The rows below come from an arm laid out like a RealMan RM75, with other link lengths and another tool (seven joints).
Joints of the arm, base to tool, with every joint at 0 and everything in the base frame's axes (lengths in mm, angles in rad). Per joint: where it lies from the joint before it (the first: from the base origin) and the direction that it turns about. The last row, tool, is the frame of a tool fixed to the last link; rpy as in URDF.
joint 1: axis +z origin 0 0 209.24
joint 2: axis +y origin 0 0 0
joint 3: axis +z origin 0 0 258.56
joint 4: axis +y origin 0 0 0
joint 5: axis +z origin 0 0 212.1
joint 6: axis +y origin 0 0 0
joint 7: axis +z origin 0 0 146.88
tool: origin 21 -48 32 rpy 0 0.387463 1.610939
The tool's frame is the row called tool.
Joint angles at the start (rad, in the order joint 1, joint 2, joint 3, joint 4, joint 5, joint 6, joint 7): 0.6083 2.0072 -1.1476 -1.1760 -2.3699 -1.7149 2.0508
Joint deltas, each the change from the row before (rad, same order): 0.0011 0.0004 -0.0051 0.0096 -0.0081 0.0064 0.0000; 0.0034 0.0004 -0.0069 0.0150 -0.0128 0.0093 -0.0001; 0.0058 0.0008 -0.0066 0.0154 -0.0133 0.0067 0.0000; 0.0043 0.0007 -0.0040 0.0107 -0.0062 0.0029 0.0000; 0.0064 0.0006 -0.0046 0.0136 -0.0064 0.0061 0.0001; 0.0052 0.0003 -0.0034 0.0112 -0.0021 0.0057 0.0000; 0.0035 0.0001 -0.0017 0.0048 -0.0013 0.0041 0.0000; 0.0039 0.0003 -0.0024 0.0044 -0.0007 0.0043 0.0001; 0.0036 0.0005 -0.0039 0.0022 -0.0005 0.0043 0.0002
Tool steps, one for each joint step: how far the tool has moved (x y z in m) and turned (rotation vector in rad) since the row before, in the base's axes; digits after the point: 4 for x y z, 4 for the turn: 0.0024 -0.0002 -0.0014 -0.0026 -0.0090 -0.0047; 0.0033 0.0001 -0.0020 -0.0038 -0.0141 -0.0059; 0.0025 0.0001 -0.0021 -0.0066 -0.0143 -0.0045; 0.0011 -0.0002 -0.0018 -0.0061 -0.0067 -0.0030; 0.0009 0.0005 -0.0021 -0.0049 -0.0071 -0.0023; 0.0003 0.0006 -0.0018 -0.0032 -0.0027 -0.0014; -0.0003 0.0009 -0.0007 0.0001 -0.0017 0.0012; -0.0007 0.0010 -0.0009 -0.0001 -0.0014 0.0022; -0.0011 0.0011 -0.0009 -0.0001 -0.0020 0.0044
